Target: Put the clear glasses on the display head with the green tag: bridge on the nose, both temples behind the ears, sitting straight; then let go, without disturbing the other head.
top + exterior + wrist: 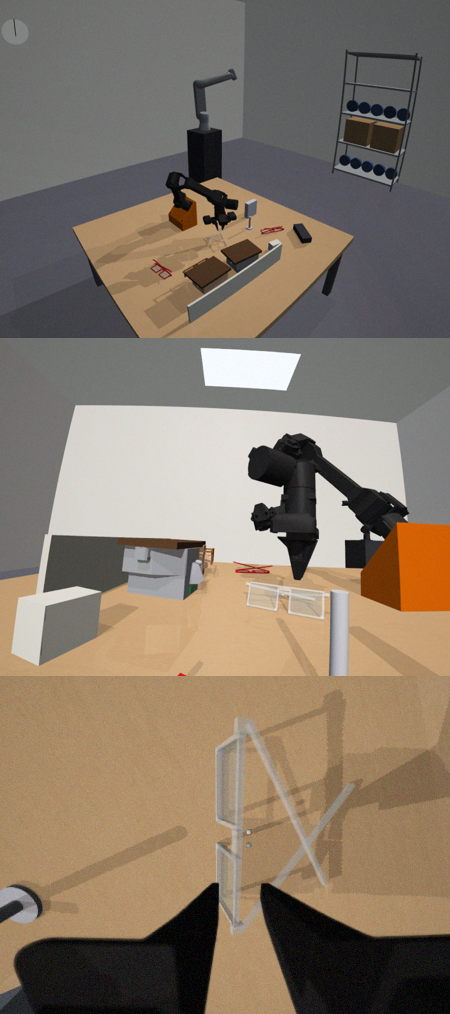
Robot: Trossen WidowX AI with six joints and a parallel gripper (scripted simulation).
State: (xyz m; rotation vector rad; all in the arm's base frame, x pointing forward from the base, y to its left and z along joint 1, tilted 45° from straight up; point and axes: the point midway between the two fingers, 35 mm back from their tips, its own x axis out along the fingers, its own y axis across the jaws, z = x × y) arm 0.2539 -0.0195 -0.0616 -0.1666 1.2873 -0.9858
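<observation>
My gripper tip is now 20 cm to the right of the grey stand post, 6 cm short of it and 3 cm above it. The rest, counted from my gripper tip: grey display head: 23 cm ahead, 10 cm to the right; white block: 30 cm ahead, 13 cm to the left, 3 cm below; white panel: 35 cm ahead, 22 cm to the right.
</observation>
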